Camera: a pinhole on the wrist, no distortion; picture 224 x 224 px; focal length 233.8 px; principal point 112.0 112.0 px. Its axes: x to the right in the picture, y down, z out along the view. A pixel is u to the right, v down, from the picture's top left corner.
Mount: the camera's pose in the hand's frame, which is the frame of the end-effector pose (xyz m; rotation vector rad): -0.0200 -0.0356 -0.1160 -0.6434 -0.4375 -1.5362
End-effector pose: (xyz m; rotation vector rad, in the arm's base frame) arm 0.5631 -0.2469 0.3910 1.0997 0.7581 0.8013
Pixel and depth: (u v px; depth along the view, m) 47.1 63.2 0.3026
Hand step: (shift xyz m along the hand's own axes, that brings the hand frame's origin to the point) -0.0434 0.2248 0.0691
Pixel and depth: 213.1 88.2 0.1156
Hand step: -0.0159 -0.0005 0.0054
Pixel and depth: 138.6 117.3 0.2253
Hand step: 0.0151 0.0862 0.0721
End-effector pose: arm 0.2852 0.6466 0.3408 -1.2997 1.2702 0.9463
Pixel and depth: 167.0 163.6 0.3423
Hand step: 0.1010 0.1121 0.1888
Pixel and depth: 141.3 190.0 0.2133
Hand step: 0.0790 0.0727 0.0564
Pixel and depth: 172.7 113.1 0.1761
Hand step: 0.0046 0.0400 0.0477
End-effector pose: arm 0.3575 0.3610 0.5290 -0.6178 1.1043 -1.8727
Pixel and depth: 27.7 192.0 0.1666
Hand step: 0.0580 0.1114 -0.0329
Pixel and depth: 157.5 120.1 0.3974
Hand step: 0.0470 0.1540 0.2356
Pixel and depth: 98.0 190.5 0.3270
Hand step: 0.1319 0.1772 0.1098
